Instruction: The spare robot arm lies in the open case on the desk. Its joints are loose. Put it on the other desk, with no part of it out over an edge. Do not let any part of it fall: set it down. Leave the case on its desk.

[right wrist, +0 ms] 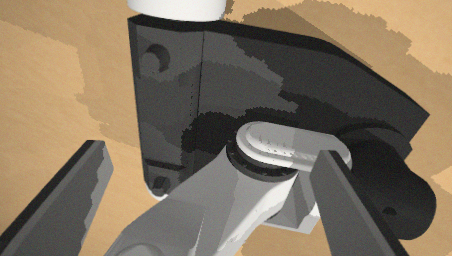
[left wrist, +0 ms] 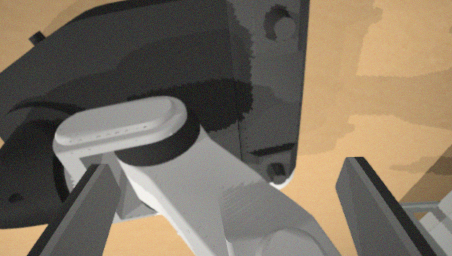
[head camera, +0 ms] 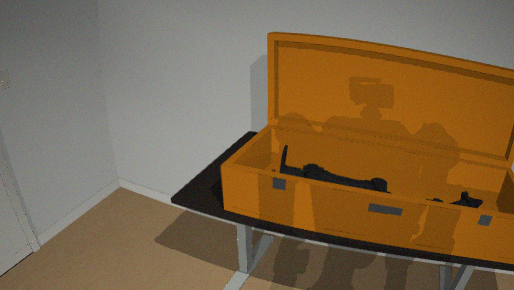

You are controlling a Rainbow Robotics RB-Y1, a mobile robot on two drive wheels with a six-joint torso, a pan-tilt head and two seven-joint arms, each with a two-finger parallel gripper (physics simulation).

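Places are measured from the robot's base along level axes (x down, y ahead, z right), in metres.
Pixels of known places: left gripper, between the fingertips: (left wrist: 226, 176); right gripper, between the fingertips: (right wrist: 213, 159).
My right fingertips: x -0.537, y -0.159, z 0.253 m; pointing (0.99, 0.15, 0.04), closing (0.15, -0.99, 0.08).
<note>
For each thing: its top centre in the pictures, then the offset to it from my right fingertips. "pt": a spot on its surface instead. Level surfaces: height alone.
- dark desk, height of its surface: dx -0.184 m
- case's raised lid, a spot on its surface: (head camera: 320, 70) pt dx -0.636, dy +1.449, dz -0.059 m
- grey desk leg, a spot on its surface: (head camera: 243, 247) pt dx +0.301, dy +1.420, dz -0.406 m
The open orange case (head camera: 241, 189) stands on the dark desk (head camera: 199, 186) in the head view, its right end cut off by the frame. The black spare arm (head camera: 345, 180) lies inside, partly hidden by the front wall. A thin upright piece shows at its left end, and dark parts show near the case's right end. My left gripper (left wrist: 226, 176) is open and empty over the floor, beside my own base. My right gripper (right wrist: 213, 159) is open and empty over the floor too. Neither gripper shows in the head view. The other desk does not show.
The case's raised lid (head camera: 320, 70) stands along its back, close to the wall (head camera: 175, 75). A grey desk leg (head camera: 243, 247) stands under the left part of the desk. Part of a door (head camera: 10, 225) is at the far left. My shadow falls over the case and lid.
</note>
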